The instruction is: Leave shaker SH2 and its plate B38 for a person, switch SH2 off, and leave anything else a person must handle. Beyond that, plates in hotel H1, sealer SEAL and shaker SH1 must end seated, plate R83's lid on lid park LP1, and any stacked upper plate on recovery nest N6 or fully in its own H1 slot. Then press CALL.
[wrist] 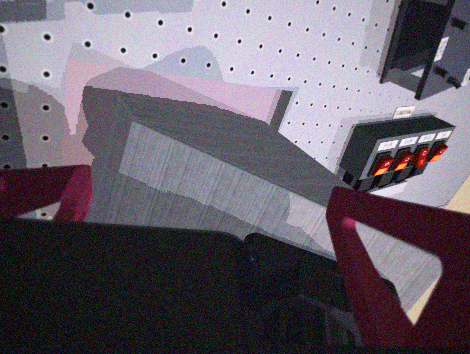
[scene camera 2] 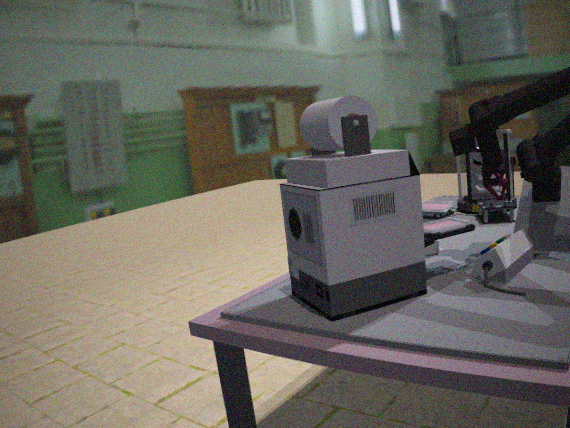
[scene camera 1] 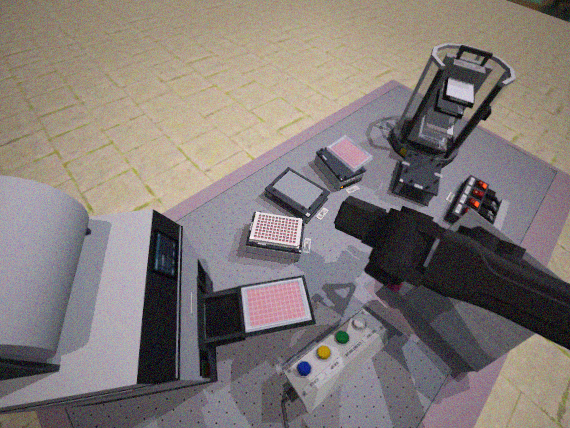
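Where they show: gripper, fingertip midpoint: (wrist: pixel 215 191) (scene camera 2: pixel 500 189); arm's base, link origin: (wrist: pixel 302 297) (scene camera 2: pixel 547 185).
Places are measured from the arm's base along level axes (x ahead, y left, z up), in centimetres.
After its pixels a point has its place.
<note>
My gripper (wrist: pixel 215 191) @[y 12.9, x 11.8, z 0.8 cm] (scene camera 2: pixel 497 185) @[y 12.9, x 11.8, z 0.8 cm] is open and empty; its fingertips are mostly hidden in scene camera 1. The mains box (scene camera 1: pixel 467 197) @[y -31.3, x 8.4, z -12.4 cm] (wrist: pixel 400 145) @[y -27.9, x 8.3, z -12.3 cm] lies beyond its right finger in the wrist view; the SH2 rocker (wrist: pixel 383 165) @[y -24.4, x 5.5, z -11.3 cm] is lit orange. Hotel H1 (scene camera 1: pixel 509 75) @[y -50.3, x 22.9, z 15.1 cm] (scene camera 2: pixel 507 150) @[y -42.3, x 21.8, z 7.8 cm] holds plates at several levels. Sealer SEAL (scene camera 1: pixel 120 280) @[y 54.3, x 31.9, z 16.6 cm] (scene camera 2: pixel 370 225) @[y 67.0, x 26.1, z 2.0 cm] has its tray out, bearing a pink plate (scene camera 1: pixel 276 304) @[y 37.7, x 21.2, z -3.8 cm]. Another pink plate (scene camera 1: pixel 351 152) @[y -13.2, x 43.4, z -9.3 cm] sits askew on a dark device (scene camera 1: pixel 330 167) @[y -4.2, x 44.0, z -11.1 cm]. A red-welled plate (scene camera 1: pixel 276 229) @[y 24.5, x 36.6, z -9.5 cm] sits on a stand. Station tags are unreadable.
A dark frame-like device (scene camera 1: pixel 297 189) @[y 9.8, x 44.3, z -11.8 cm] with a grey top lies between the two plates. A dark block (scene camera 1: pixel 417 180) @[y -21.8, x 22.6, z -10.4 cm] stands before the hotel. The button box (scene camera 1: pixel 335 360) @[y 35.0, x 6.3, z -8.9 cm] (scene camera 2: pixel 510 255) @[y 38.9, x 3.3, z -11.1 cm] has blue, yellow, green and white buttons. A grey metal block (wrist: pixel 200 170) @[y 7.6, x 7.1, z -8.1 cm] fills the centre below my wrist.
</note>
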